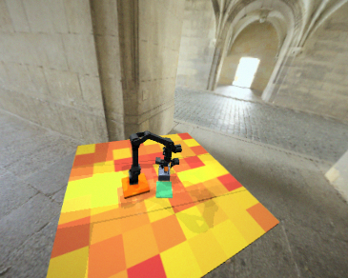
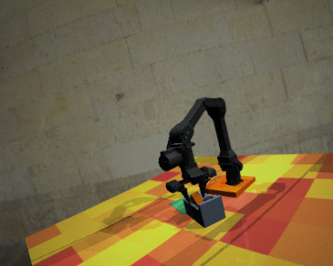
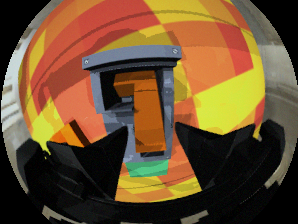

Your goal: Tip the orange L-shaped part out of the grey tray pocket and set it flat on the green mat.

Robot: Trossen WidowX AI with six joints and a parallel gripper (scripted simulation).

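Right now my gripper tip is 14 cm to the left of the green mat, 9 cm above it and 5 cm past it. The rest, counted from my gripper tip: orange L-shaped part: 3 cm to the left, 3 cm below, 1 cm behind.
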